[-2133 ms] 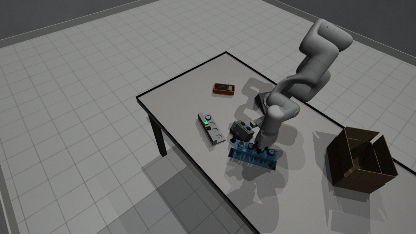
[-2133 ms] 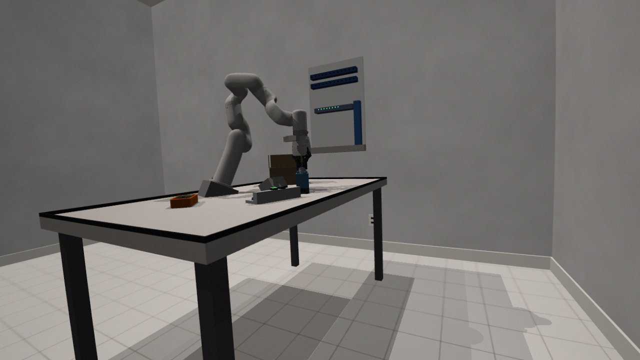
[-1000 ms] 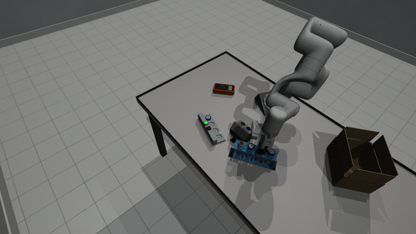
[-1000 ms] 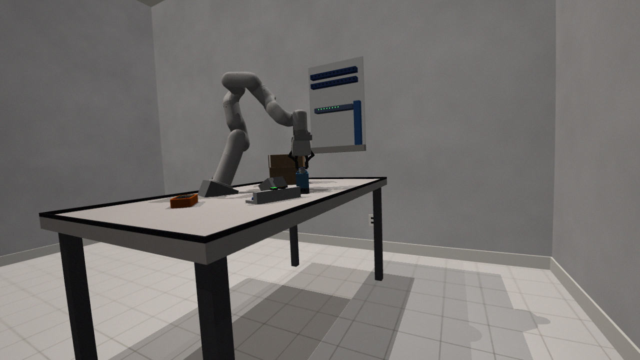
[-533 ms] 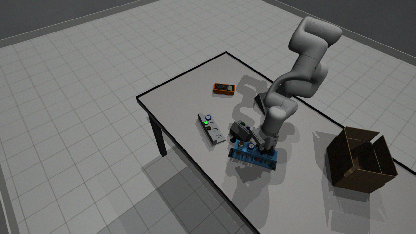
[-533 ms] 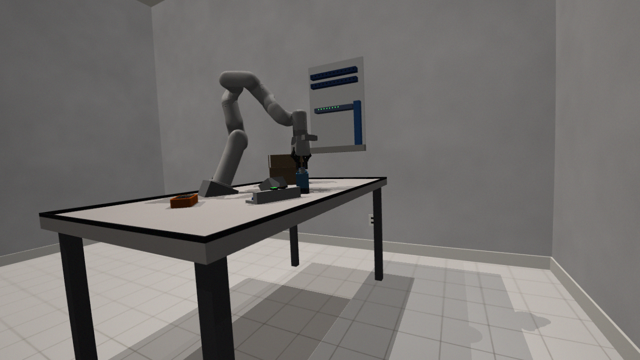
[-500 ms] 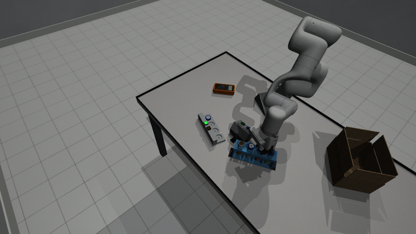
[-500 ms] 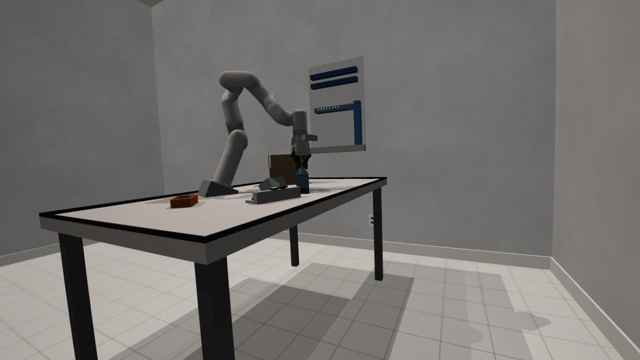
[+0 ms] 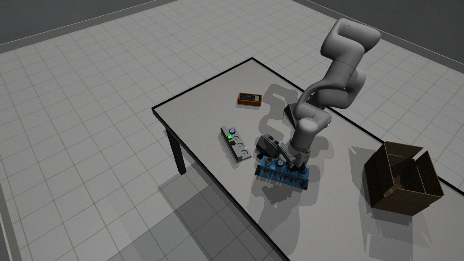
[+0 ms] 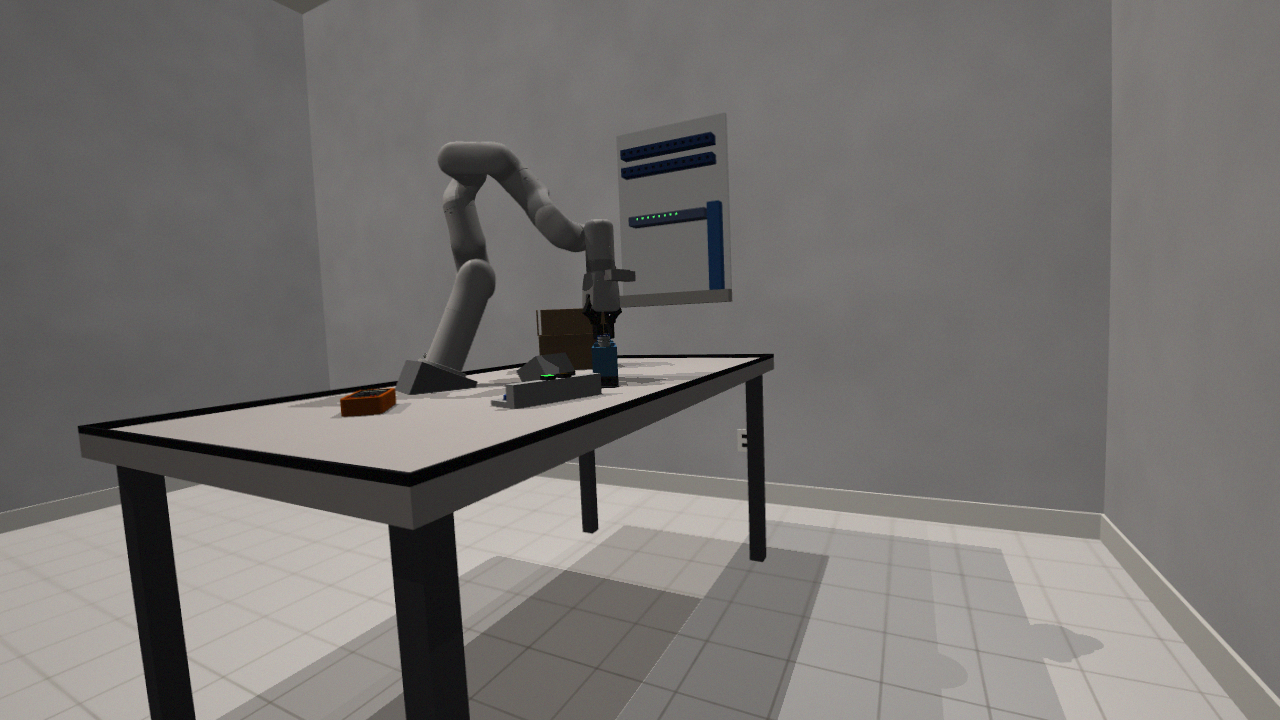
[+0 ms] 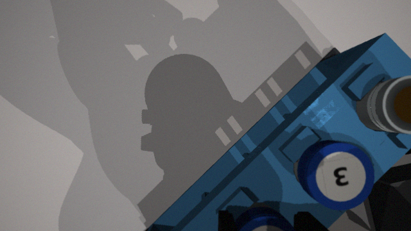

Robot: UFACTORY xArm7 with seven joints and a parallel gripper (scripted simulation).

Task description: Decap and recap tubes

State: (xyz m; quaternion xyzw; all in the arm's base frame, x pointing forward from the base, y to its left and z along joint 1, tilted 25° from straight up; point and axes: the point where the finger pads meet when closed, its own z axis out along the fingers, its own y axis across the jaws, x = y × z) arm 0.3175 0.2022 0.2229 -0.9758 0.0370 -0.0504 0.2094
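The cap 2 is 10 mm below my hand. Round my hand: cap 3 (40 mm to the right, 30 mm ahead, 20 mm below); blue key (170 mm to the right, 60 mm below, 50 mm behind); cap 1 (40 mm to the left, 40 mm behind, 20 mm below).
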